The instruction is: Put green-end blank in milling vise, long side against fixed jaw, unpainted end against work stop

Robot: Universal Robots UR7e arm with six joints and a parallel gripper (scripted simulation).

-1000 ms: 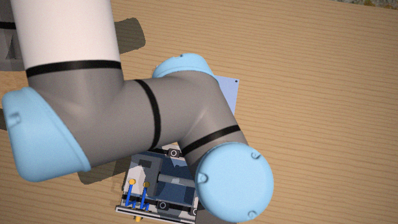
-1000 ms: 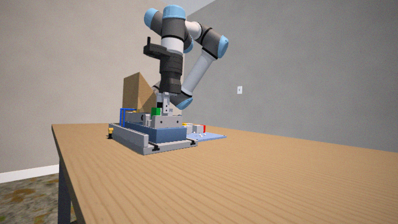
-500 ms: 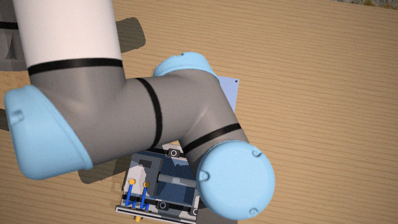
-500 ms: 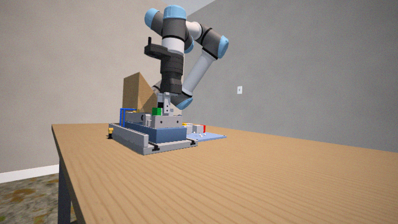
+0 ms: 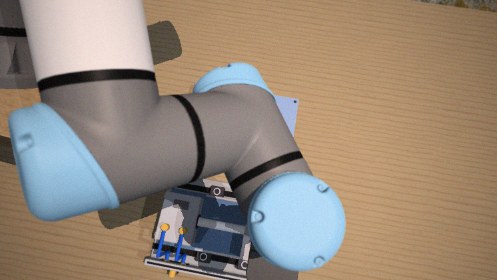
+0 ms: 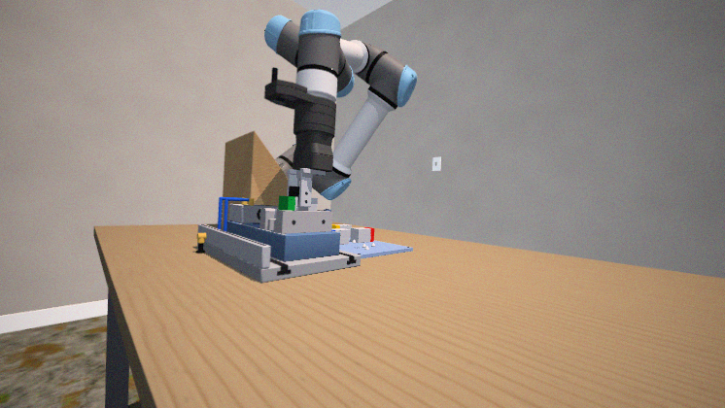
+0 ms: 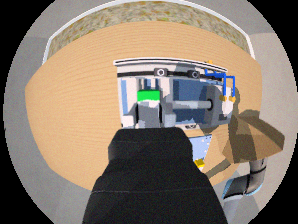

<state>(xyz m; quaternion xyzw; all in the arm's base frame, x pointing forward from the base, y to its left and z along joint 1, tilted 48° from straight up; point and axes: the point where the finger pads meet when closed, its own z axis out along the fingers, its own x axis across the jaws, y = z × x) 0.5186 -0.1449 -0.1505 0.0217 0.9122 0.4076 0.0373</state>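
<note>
Right now the green-ended blank is 20 mm below my hand. Round my hand: work stop rod 50 mm to the left, 30 mm below; then fixed jaw 40 mm below, 30 mm ahead; then hose block 170 mm behind, 40 mm below.
</note>
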